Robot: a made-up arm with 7 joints. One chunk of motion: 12 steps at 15 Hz.
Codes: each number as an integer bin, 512 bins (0 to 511) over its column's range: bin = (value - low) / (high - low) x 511, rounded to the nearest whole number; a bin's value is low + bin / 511 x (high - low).
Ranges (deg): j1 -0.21..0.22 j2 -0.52..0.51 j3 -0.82..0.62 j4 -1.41..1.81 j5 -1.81..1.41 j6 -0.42..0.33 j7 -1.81..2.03
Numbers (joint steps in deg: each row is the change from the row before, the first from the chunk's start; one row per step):
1: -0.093 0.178 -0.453 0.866 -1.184 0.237 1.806
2: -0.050 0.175 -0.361 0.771 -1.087 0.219 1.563
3: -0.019 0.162 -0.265 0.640 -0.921 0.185 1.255
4: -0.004 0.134 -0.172 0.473 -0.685 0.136 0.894
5: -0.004 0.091 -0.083 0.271 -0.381 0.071 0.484
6: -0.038 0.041 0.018 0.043 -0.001 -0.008 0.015
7: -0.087 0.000 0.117 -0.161 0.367 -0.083 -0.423
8: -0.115 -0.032 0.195 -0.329 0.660 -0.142 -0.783
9: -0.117 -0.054 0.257 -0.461 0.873 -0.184 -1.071
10: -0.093 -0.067 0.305 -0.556 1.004 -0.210 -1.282
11: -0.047 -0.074 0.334 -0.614 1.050 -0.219 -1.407
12: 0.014 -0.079 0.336 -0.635 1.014 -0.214 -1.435
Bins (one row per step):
1: 139 346 130 361 99 448 481
2: 190 345 163 346 115 435 449
3: 227 338 197 325 141 412 408
4: 245 324 230 299 179 379 360
5: 245 303 262 267 227 335 305
6: 204 278 297 231 287 281 243
7: 146 258 333 198 345 230 185
8: 113 242 360 172 392 189 137
9: 111 231 382 151 426 161 98
10: 139 225 399 136 447 143 70
11: 194 221 410 126 454 137 54
12: 266 219 410 123 448 140 50

